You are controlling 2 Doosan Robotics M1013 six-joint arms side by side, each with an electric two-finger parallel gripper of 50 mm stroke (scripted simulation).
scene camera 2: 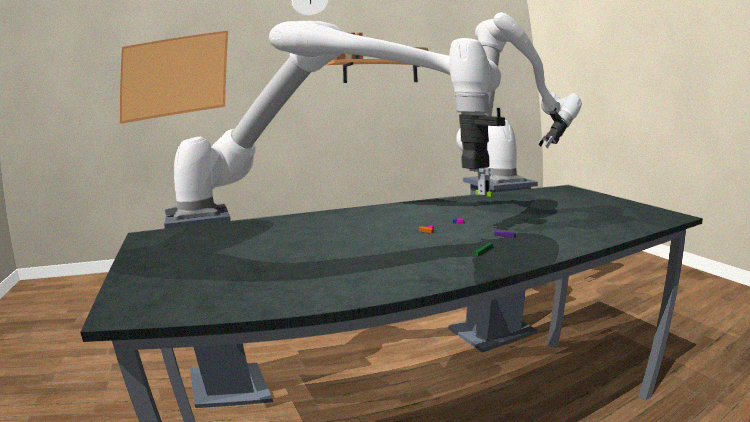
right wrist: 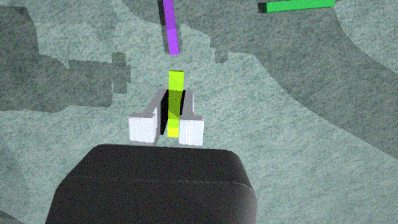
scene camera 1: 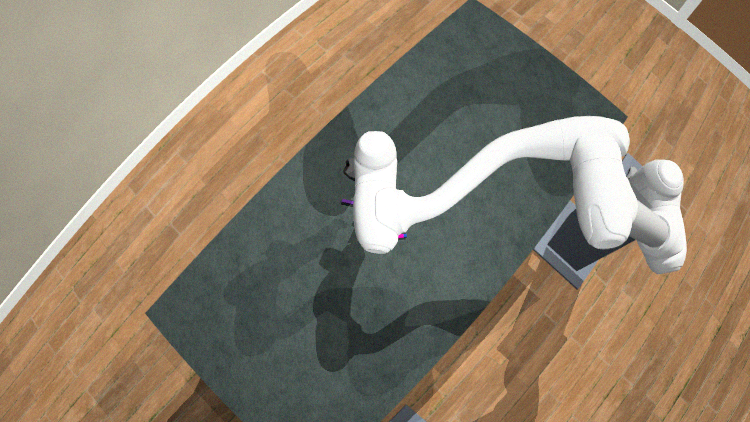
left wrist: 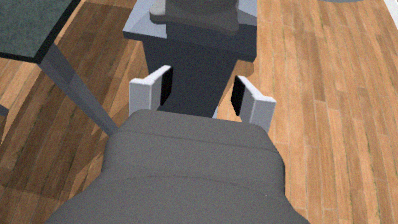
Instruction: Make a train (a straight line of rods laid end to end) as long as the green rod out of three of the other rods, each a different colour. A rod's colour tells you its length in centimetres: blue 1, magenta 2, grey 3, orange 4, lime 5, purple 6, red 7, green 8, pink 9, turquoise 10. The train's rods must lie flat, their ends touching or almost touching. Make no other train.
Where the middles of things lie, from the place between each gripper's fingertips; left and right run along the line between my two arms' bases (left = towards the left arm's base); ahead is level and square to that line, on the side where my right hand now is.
Now: right hand (scene camera 2: 484,194) 2 cm above the lime rod (right wrist: 176,77).
Now: the lime rod 96 cm to the right of my left hand, 77 cm ahead of it and 5 cm below it.
